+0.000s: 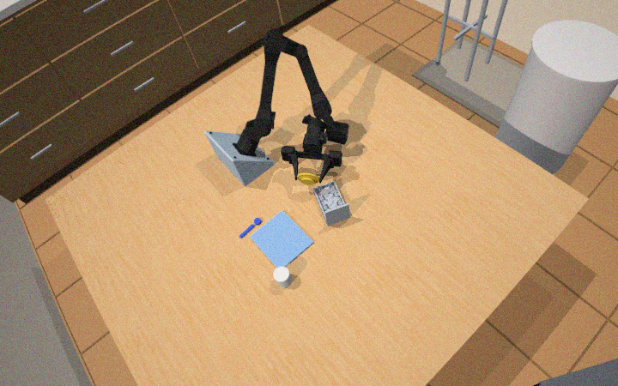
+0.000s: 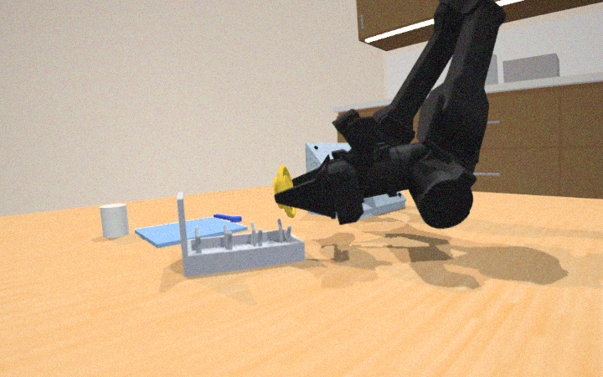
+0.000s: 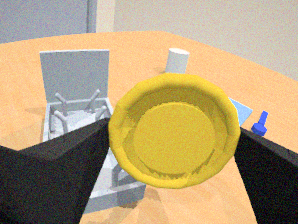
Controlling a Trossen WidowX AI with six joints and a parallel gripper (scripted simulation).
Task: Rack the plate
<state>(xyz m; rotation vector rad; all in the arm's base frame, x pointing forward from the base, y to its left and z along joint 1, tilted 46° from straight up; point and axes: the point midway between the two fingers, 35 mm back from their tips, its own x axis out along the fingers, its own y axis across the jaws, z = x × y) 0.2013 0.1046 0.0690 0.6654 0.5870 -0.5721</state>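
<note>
Now: the grey dish rack 70 mm ahead of my gripper tip, 50 mm below it and 30 mm to the left of it. Also, from my gripper tip: yellow plate 10 mm behind; light blue mat 160 mm to the right, 80 mm ahead, 70 mm below; blue spoon 210 mm to the right, 70 mm below, 10 mm behind.
</note>
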